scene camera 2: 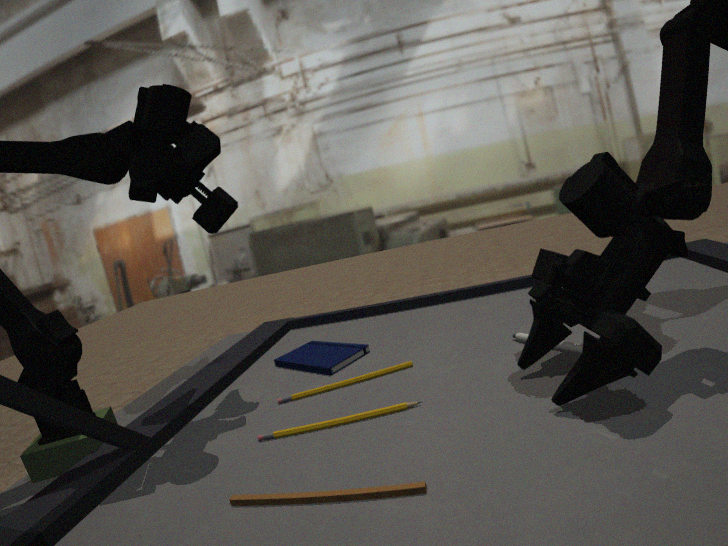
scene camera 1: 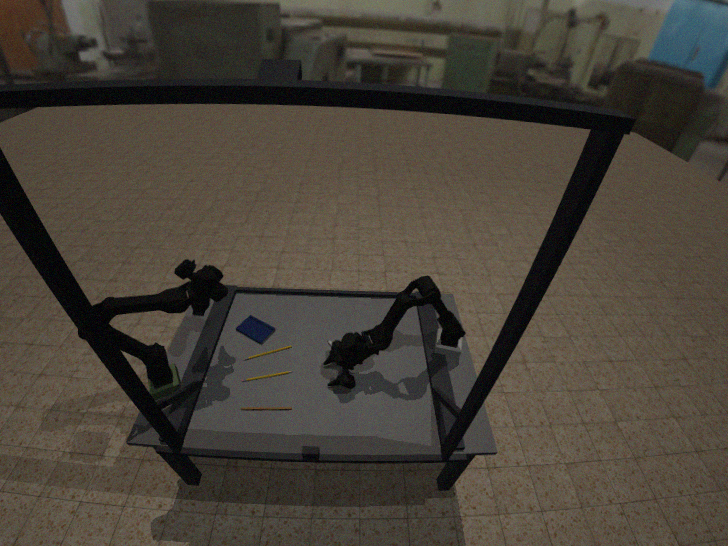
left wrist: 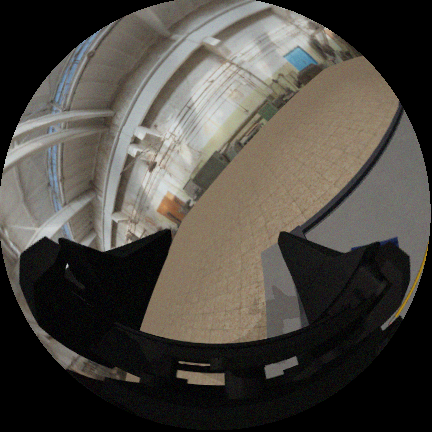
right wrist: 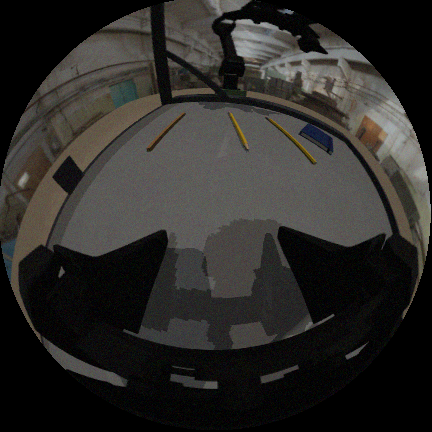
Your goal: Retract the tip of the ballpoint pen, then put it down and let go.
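Where they show: left gripper, fingertip midpoint: (scene camera 2: 197, 188) (left wrist: 226, 236); right gripper, fingertip midpoint: (scene camera 2: 536, 383) (scene camera 1: 326, 374) (right wrist: 223, 234); left arm's base at its link origin: (scene camera 1: 162, 378) (right wrist: 229, 88); right arm's base at its link origin: (scene camera 1: 449, 339).
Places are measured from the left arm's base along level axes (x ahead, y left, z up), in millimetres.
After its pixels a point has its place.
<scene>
A whitish pen (scene camera 1: 330, 342) {x 621, y -117, z -27 mm} (scene camera 2: 520, 336) {x 617, y -116, z -31 mm} shows partly behind one finger of my right gripper (scene camera 1: 327, 376) {x 531, y -289, z -11 mm} (scene camera 2: 537, 384) {x 537, y -241, z -29 mm} (right wrist: 223, 231) and appears to lie on the table. Its visible end is dark; the rest is hidden, and I cannot tell whether the tip is out. My right gripper is open and empty, pointing down low over the table, with the pen outside the gap between its fingers. My left gripper (left wrist: 226, 236) {x 259, y 178, z 283 mm} is open and empty, raised above the table's edge on the left in both scene views, far from the pen.
Two yellow pencils (scene camera 1: 268, 353) {x 384, y -44, z -35 mm} (scene camera 1: 267, 376) {x 344, y -142, z -35 mm} and an orange-brown stick (scene camera 1: 266, 408) {x 295, y -263, z -34 mm} (scene camera 2: 329, 494) {x 301, y -267, z -33 mm} lie on the grey table (scene camera 1: 352, 429) {x 519, y -469, z -40 mm}. A blue notebook (scene camera 1: 255, 329) {x 378, y 91, z -28 mm} (scene camera 2: 322, 356) {x 380, y 74, z -28 mm} (right wrist: 317, 138) {x 407, y 49, z -28 mm} lies beyond them. Dark frame posts (scene camera 1: 541, 282) {x 716, y -708, z 727 mm} rise at the table's sides.
</scene>
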